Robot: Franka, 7 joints.
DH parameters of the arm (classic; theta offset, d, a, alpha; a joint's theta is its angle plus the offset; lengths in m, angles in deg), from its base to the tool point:
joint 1: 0 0.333 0 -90
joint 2: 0 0 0 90
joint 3: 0 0.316 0.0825 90
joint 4: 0 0 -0.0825 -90
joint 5: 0 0.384 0 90
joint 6: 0 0 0.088 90
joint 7: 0 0.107 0 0
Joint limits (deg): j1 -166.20..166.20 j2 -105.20..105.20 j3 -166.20..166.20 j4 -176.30..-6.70 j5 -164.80..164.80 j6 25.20..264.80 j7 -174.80..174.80
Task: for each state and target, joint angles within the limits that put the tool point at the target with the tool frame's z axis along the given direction. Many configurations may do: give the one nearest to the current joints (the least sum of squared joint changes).
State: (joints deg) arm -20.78 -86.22 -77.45 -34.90 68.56 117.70 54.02
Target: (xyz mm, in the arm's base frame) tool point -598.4 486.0 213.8 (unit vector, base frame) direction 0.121 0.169 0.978
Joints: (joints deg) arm -54.56 -105.20 -103.64 -28.75 107.17 68.36 54.02
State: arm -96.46 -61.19 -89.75 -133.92 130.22 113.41 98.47
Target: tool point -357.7 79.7 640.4 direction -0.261 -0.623 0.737
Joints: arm -127.49 -68.60 -48.66 -141.36 101.50 124.45 98.47
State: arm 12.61 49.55 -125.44 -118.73 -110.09 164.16 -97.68
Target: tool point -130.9 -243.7 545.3 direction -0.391 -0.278 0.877
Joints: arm 6.82 91.20 -128.51 -166.61 -138.15 126.49 -97.68
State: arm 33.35 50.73 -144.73 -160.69 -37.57 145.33 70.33
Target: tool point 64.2 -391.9 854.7 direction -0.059 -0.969 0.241
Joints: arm 62.08 30.43 -161.08 -113.27 -29.97 190.75 70.33
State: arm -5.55 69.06 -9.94 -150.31 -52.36 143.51 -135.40
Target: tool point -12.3 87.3 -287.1 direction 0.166 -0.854 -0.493
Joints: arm 46.09 103.86 10.43 -110.83 -77.45 124.08 -135.40
